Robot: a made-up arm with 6 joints. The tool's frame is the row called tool. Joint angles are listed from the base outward. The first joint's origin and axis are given. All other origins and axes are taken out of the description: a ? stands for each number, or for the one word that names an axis. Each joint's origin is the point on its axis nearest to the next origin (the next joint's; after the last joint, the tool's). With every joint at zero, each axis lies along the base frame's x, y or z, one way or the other. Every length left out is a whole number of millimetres.
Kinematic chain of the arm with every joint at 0, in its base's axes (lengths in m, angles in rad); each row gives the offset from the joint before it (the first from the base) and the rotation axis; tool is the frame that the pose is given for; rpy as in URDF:
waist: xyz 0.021 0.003 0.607 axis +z
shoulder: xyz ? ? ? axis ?
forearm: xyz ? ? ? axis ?
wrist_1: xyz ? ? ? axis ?
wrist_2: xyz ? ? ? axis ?
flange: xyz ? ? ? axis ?
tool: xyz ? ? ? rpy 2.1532 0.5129 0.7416
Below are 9 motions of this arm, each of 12 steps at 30 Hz.
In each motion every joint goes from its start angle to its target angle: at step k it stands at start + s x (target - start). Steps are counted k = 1, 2, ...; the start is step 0. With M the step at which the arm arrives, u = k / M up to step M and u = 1 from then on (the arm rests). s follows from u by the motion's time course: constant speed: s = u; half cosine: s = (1 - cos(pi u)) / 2; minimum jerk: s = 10 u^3 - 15 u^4 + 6 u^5.
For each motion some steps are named. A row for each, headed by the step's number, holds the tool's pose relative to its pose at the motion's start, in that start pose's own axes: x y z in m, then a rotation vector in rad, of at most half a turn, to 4 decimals.
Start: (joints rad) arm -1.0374 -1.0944 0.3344 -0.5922 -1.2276 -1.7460
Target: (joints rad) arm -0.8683 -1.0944 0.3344 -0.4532 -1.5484 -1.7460
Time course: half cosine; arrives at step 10
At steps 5, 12:
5: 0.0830 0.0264 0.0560 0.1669 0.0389 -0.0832
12: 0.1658 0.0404 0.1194 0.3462 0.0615 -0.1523

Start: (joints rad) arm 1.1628 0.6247 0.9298 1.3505 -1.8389 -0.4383
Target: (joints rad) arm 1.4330 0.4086 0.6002 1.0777 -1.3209 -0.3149
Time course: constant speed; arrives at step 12
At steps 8, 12:
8: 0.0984 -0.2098 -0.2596 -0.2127 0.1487 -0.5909
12: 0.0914 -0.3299 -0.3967 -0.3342 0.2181 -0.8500

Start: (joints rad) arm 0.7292 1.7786 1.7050 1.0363 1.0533 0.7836
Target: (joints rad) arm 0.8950 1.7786 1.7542 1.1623 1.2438 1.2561
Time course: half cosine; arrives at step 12
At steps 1, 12:
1: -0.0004 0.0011 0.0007 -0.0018 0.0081 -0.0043
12: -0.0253 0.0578 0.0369 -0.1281 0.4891 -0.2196

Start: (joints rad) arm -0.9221 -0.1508 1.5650 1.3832 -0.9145 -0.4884
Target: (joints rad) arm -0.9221 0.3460 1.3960 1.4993 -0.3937 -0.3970
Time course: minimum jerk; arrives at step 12
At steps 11, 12:
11: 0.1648 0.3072 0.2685 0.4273 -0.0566 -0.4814
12: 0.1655 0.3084 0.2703 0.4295 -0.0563 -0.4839

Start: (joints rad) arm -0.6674 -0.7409 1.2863 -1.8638 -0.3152 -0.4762
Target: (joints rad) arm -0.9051 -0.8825 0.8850 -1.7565 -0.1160 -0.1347
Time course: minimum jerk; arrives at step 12
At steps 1, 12:
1: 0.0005 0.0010 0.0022 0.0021 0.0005 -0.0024
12: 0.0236 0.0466 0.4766 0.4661 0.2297 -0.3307

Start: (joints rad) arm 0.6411 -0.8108 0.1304 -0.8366 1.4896 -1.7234
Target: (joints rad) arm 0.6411 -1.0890 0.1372 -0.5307 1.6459 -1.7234
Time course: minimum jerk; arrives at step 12
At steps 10, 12:
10: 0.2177 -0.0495 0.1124 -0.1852 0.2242 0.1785
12: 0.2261 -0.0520 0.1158 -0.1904 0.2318 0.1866

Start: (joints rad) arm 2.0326 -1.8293 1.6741 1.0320 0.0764 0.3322
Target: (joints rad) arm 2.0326 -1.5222 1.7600 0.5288 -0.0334 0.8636
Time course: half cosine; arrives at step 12
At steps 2, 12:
2: -0.0158 0.0098 0.0125 0.0132 0.0201 0.0095
12: -0.2031 0.1155 0.2137 0.1864 0.2545 0.1186

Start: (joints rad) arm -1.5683 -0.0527 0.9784 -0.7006 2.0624 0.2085
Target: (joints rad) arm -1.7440 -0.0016 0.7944 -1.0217 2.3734 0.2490
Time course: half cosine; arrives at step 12
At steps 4, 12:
4: -0.0140 0.0041 0.0386 0.0369 0.1251 -0.0686
12: -0.0241 0.0174 0.1458 0.1228 0.5003 -0.3145

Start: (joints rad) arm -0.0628 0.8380 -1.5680 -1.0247 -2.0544 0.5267
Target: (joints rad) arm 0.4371 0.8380 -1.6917 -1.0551 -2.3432 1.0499
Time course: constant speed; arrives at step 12
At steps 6, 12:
6: -0.0529 -0.0103 0.0249 -0.0402 0.0715 0.0367
12: -0.0979 -0.0321 0.0424 -0.0818 0.1135 0.0373

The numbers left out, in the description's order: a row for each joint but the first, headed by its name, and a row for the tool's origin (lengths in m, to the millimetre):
shoulder: xyz -0.002 0.039 0, axis +y
forearm: xyz 0.014 0 0.505, axis +y
wrist_1: xyz 0.016 0 0.613, axis +z
wrist_2: xyz -0.001 -0.03 0, axis +y
flange: xyz 0.014 0 0.223, axis +z
tool: xyz 0.012 -0.022 0

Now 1 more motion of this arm.
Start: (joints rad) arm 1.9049 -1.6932 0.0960 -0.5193 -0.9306 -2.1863
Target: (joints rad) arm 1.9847 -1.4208 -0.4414 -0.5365 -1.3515 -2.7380
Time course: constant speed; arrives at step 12
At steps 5, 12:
5: 0.0352 0.0291 0.0471 0.3726 -0.1356 0.0498
12: 0.0870 0.0424 0.1402 0.8875 -0.3679 0.0613

